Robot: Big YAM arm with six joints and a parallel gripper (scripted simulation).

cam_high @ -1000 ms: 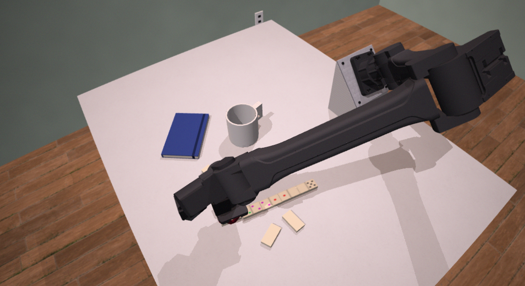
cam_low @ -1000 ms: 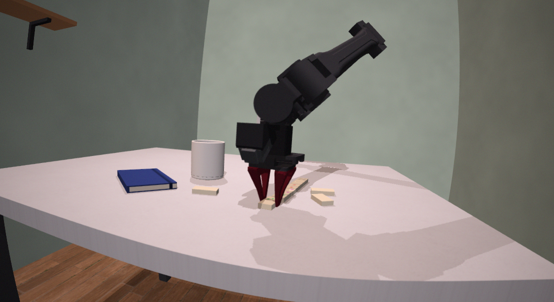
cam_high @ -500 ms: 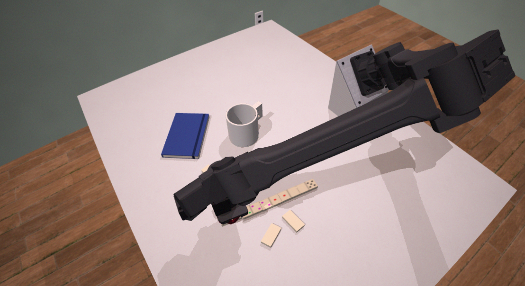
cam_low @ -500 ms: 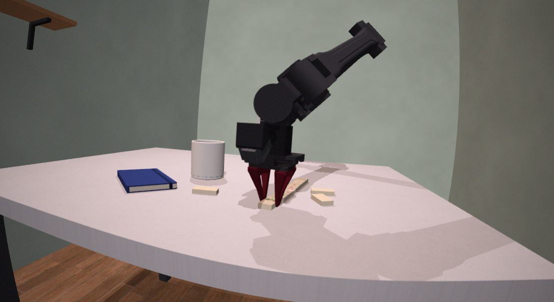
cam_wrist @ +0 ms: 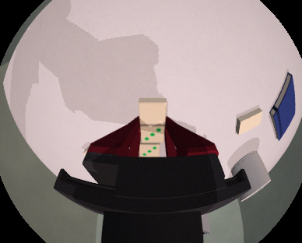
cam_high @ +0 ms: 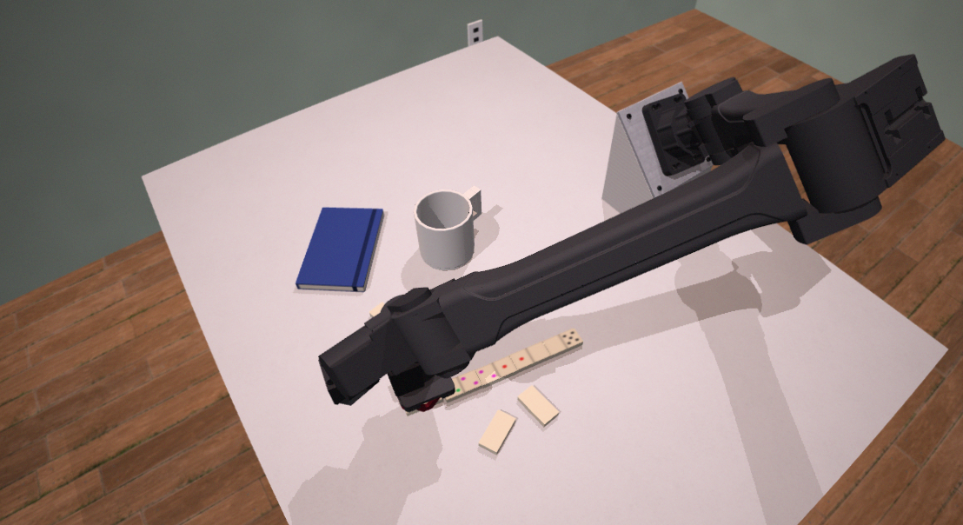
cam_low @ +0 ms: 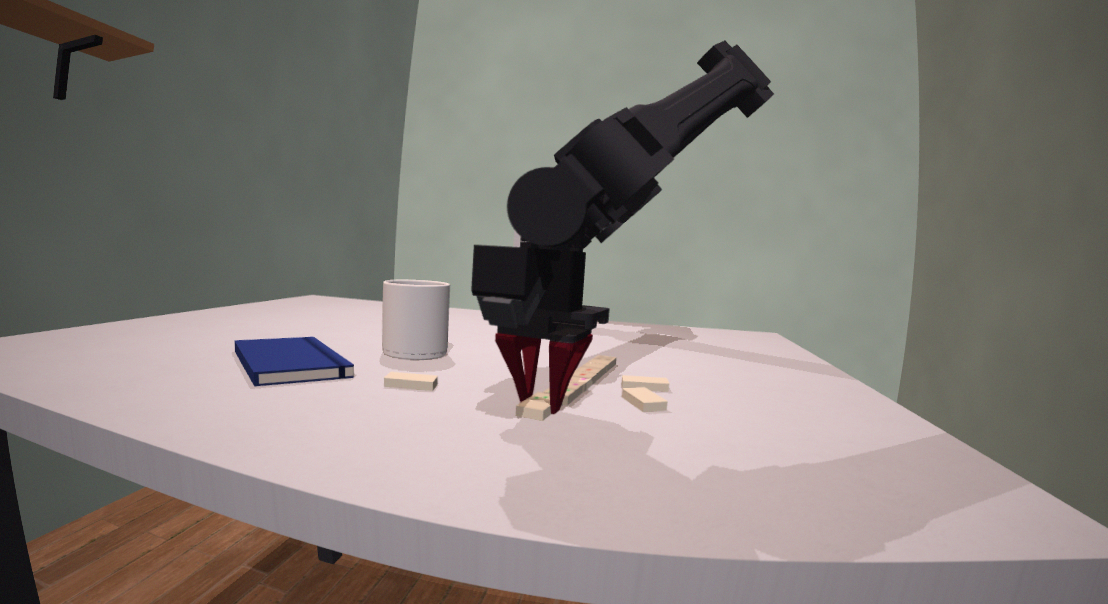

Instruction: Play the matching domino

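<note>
Right now my hand is right at the domino. The rest, counted from my hand: white mug: 22 cm to the right, 16 cm behind, 3 cm above; then blue notebook: 32 cm to the right, 1 cm behind.
</note>
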